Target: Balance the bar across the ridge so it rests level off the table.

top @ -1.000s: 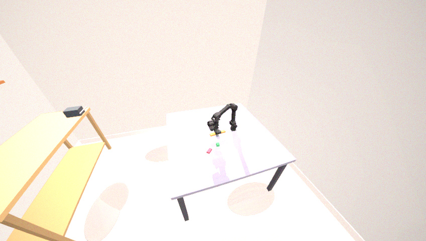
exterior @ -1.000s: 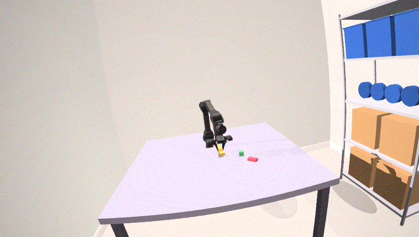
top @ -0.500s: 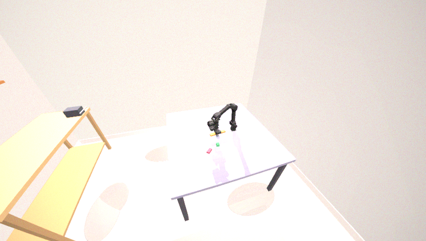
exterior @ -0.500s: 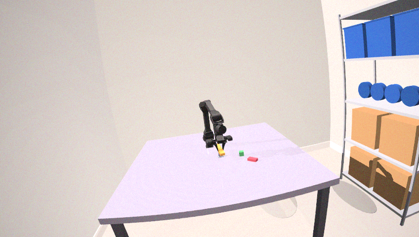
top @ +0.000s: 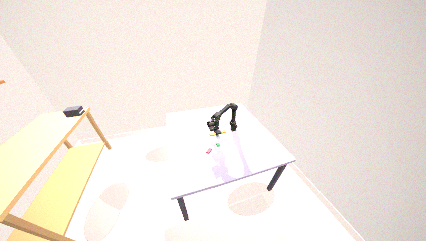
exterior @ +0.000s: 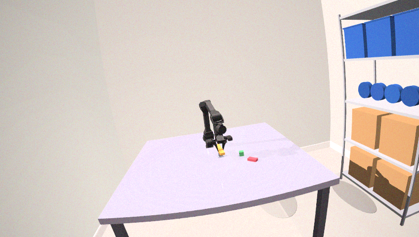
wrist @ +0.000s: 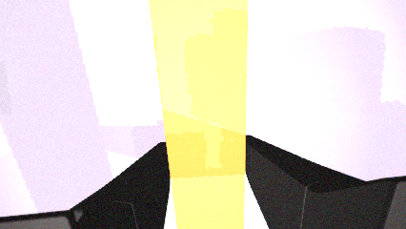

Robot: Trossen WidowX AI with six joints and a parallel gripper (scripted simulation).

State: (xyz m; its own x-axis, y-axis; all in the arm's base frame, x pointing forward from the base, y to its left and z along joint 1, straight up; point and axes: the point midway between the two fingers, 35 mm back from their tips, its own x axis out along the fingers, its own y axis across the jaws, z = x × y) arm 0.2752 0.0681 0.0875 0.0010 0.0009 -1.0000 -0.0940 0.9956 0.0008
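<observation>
My gripper tip is now 3 cm past the bar. Round my gripper tip: red block (20 cm to the left, 14 cm ahead, 4 cm below); green cube (15 cm to the left, 4 cm below, 2 cm ahead).
</observation>
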